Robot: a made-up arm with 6 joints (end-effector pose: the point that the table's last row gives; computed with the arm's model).
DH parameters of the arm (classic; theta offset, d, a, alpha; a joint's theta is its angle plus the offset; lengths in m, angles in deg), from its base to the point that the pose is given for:
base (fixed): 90 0.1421 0 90
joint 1: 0 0.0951 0.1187 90
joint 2: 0 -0.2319 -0.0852 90
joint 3: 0 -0.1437 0.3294 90
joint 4: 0 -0.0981 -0.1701 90
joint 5: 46.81 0 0.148 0
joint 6: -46.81 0.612 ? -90
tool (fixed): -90 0.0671 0 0
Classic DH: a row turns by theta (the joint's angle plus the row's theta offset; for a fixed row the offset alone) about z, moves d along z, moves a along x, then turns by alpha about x.
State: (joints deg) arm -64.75 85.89 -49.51 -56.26 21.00 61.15
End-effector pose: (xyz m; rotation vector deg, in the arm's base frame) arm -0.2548 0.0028 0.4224 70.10 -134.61 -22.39
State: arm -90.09 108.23 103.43 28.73 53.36 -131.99
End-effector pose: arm -0.3680 -0.2706 0.6434 78.78 -107.75 73.26
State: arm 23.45 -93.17 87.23 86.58 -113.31 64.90
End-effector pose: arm 0.3904 0.5697 -0.3962 110.91 75.33 -92.81
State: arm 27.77 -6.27 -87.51 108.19 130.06 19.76
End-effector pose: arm 0.4575 -0.4032 1.3707 -57.26 -38.81 -109.37
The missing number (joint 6, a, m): 0.1024
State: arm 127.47 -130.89 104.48 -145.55 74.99 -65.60
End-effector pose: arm 0.3948 0.0574 -0.0879 -117.41 30.64 73.89
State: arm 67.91 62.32 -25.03 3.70 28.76 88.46
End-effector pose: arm 0.4418 -0.5683 -0.2412 -133.50 48.60 61.03
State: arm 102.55 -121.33 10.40 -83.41 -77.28 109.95
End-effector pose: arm 0.2956 -0.3250 0.5818 130.92 -38.44 31.98
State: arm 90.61 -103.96 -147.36 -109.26 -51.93 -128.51
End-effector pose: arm -0.0416 -0.2688 0.0418 -70.42 -116.11 117.27
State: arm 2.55 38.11 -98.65 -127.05 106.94 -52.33
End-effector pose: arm -0.3785 0.2543 0.3925 -83.24 -31.29 131.42
